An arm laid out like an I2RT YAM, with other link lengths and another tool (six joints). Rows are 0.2 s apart.
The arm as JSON. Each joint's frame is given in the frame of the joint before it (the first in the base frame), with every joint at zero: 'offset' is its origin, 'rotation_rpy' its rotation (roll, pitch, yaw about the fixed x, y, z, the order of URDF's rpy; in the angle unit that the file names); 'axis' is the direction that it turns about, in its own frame. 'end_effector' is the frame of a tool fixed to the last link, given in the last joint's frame.
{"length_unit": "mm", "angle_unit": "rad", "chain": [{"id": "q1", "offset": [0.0, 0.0, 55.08], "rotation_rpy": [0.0, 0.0, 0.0], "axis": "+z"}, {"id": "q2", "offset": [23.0, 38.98, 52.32], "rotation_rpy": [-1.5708, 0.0, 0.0], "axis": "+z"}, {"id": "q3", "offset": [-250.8, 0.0, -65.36], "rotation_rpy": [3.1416, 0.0, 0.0], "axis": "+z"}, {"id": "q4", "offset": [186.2, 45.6, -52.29], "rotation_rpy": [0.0, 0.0, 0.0], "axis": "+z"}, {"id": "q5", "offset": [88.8, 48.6, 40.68], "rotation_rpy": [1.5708, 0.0, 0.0], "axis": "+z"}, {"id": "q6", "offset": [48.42, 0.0, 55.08], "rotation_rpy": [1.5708, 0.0, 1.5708], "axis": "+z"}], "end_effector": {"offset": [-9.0, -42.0, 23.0], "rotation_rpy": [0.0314, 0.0, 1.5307]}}
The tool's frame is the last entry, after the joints.
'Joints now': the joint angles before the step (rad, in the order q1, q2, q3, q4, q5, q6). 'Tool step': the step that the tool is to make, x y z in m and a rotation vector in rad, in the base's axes. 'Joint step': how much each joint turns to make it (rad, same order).
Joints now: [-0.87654, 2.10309, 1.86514, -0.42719, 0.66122, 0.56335]
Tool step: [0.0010, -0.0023, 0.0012, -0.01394, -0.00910, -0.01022]
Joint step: [-0.00019, 0.01052, 0.01348, 0.00995, 0.00911, 0.00587]
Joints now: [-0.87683, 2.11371, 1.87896, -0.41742, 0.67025, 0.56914]
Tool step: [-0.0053, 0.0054, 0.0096, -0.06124, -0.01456, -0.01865]
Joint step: [0.00084, -0.04520, -0.07419, 0.09478, 0.03212, -0.01485]
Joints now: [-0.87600, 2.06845, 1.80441, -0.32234, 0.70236, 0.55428]
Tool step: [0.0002, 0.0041, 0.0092, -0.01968, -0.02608, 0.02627]
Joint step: [0.00314, -0.02814, -0.01890, 0.02773, -0.02347, -0.00806]
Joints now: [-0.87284, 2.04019, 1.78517, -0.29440, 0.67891, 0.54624]
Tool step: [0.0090, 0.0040, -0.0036, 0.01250, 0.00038, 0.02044]
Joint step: [0.02061, 0.00931, 0.00717, -0.01302, -0.00400, 0.00865]
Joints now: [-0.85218, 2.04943, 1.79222, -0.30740, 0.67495, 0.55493]
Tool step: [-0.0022, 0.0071, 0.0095, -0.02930, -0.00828, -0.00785]
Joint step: [0.00849, -0.03444, -0.02866, 0.02388, 0.02082, -0.00348]
